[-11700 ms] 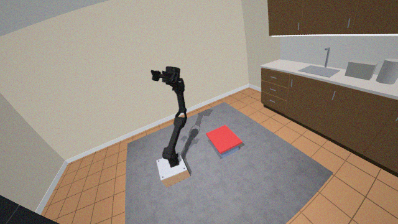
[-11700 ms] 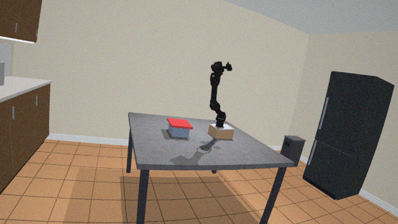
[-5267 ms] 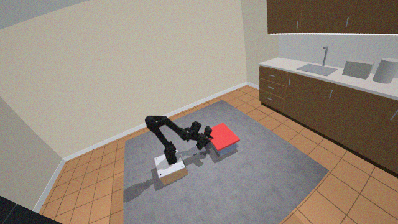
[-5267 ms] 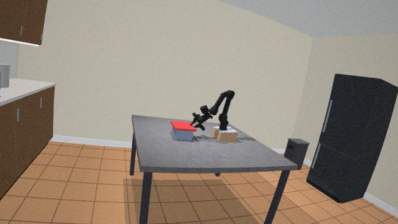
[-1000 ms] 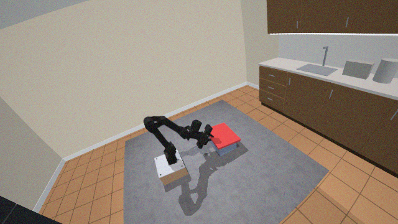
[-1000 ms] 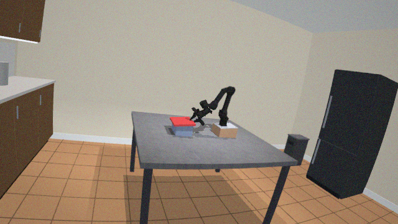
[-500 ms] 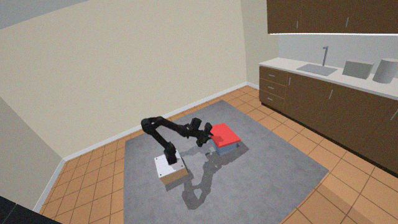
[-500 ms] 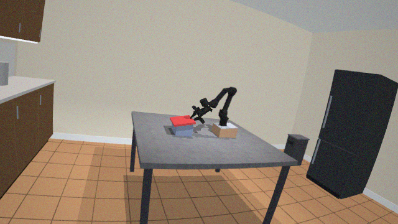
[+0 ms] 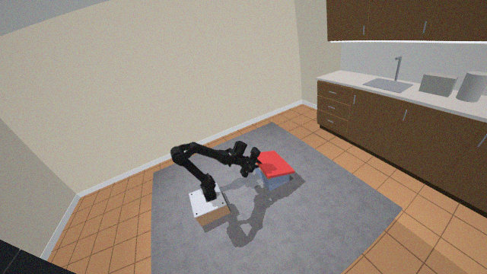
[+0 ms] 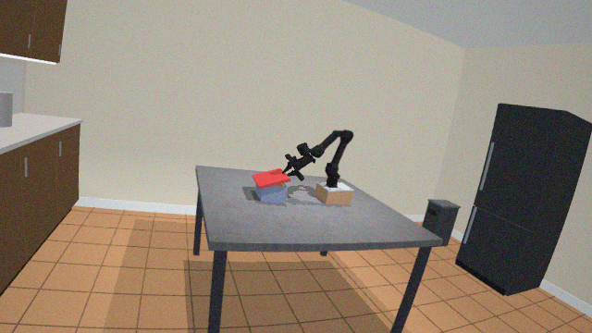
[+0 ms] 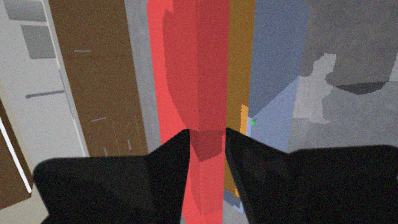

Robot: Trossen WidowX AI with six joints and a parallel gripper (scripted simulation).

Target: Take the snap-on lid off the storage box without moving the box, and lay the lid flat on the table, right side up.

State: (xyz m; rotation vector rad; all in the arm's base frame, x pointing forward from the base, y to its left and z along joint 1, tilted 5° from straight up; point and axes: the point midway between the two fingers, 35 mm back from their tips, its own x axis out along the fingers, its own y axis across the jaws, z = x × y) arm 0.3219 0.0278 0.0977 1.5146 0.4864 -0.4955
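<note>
The lid is 8 cm ahead of my gripper tip and 2 cm below it. Round my gripper tip: storage box 6 cm ahead, 9 cm below.
</note>
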